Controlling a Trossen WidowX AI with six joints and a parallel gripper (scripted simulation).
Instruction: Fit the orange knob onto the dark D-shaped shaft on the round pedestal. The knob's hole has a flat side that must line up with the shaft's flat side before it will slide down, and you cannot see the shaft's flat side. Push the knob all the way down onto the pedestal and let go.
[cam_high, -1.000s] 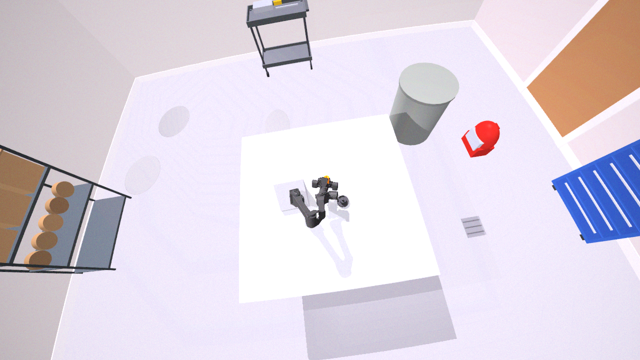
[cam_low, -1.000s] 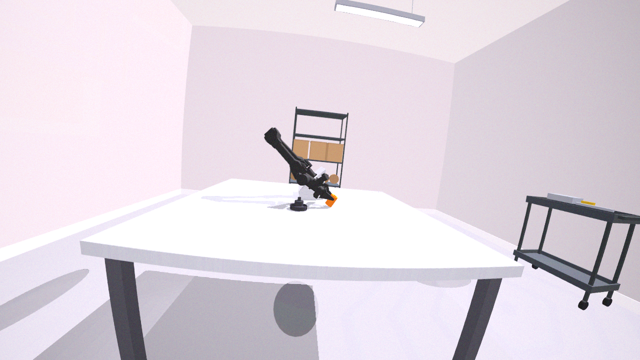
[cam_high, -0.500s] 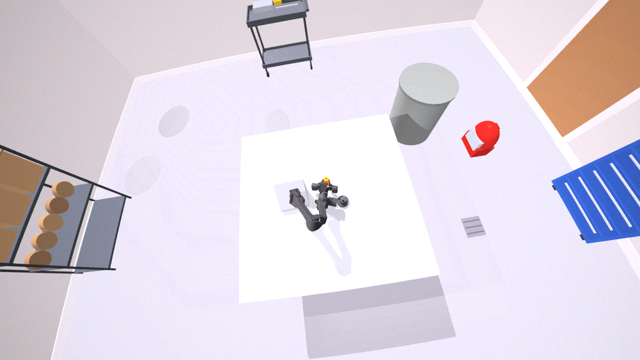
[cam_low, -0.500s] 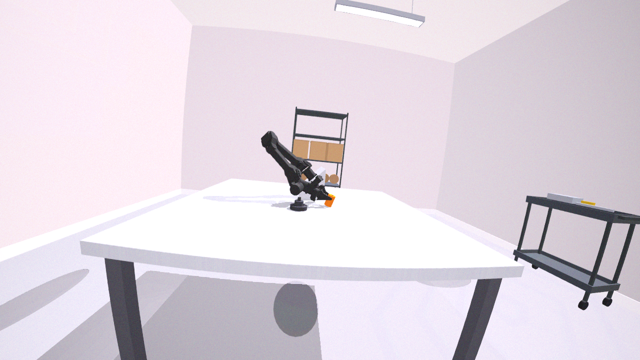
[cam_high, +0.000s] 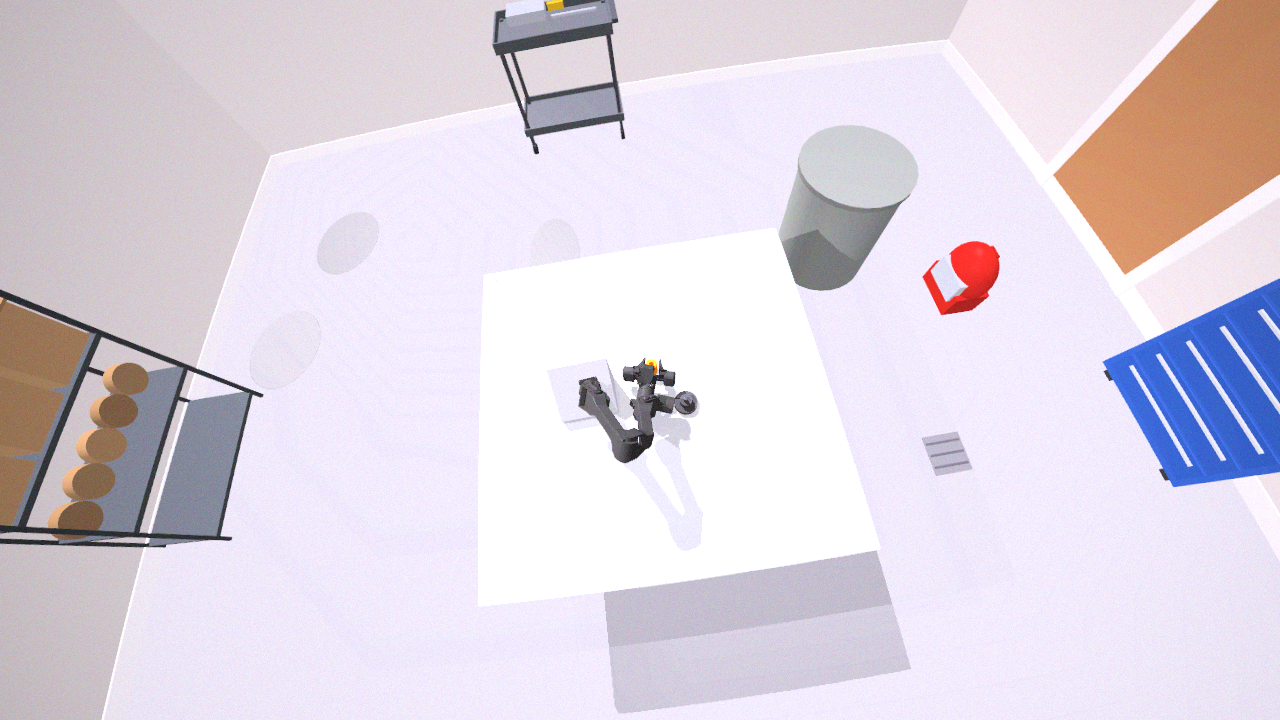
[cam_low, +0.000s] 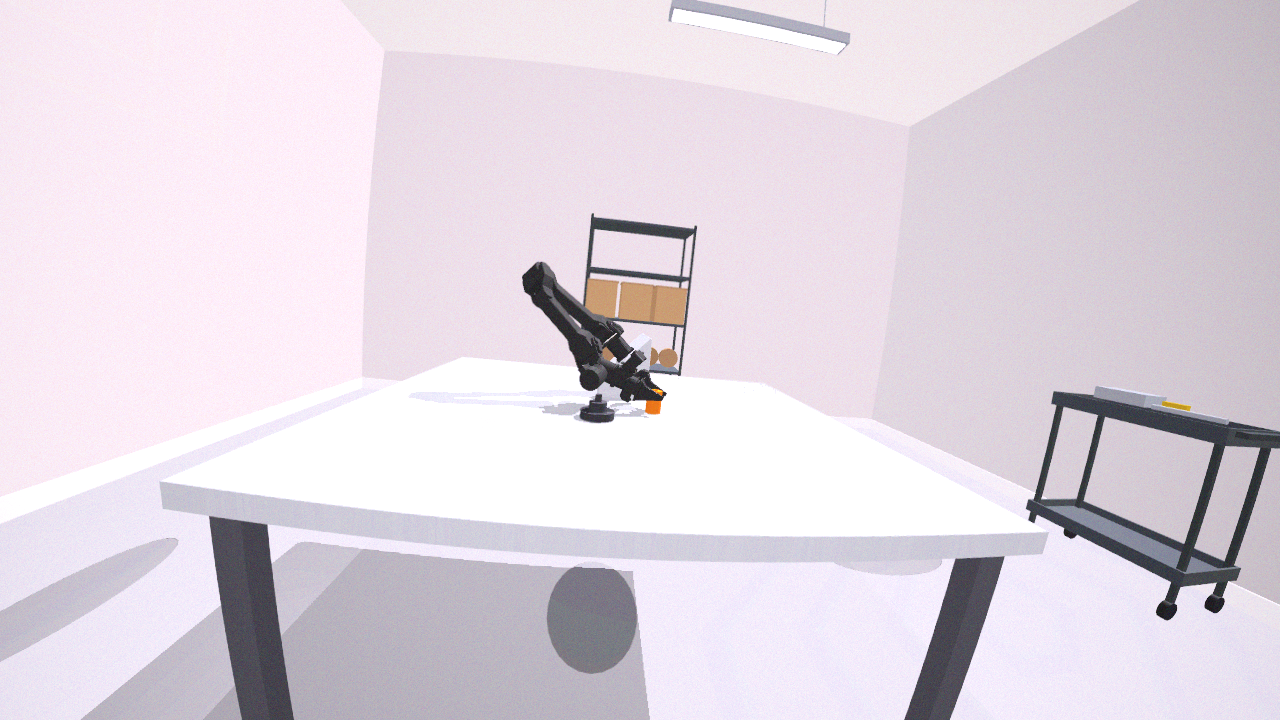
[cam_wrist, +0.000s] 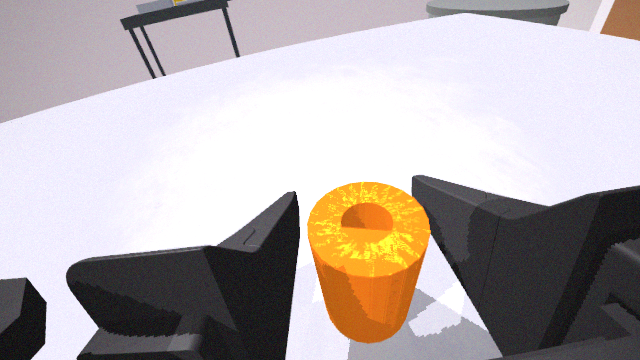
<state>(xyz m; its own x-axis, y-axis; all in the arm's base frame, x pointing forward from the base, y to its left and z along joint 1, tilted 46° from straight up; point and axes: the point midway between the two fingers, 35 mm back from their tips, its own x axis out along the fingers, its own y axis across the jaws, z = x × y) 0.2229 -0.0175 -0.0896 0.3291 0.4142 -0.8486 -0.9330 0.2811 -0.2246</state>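
Right now the orange knob is 1 cm behind my gripper tip, 3 cm to the right of it and 2 cm below it. Also, from my gripper tip: dark round pedestal 8 cm ahead, 18 cm to the right, 2 cm below.
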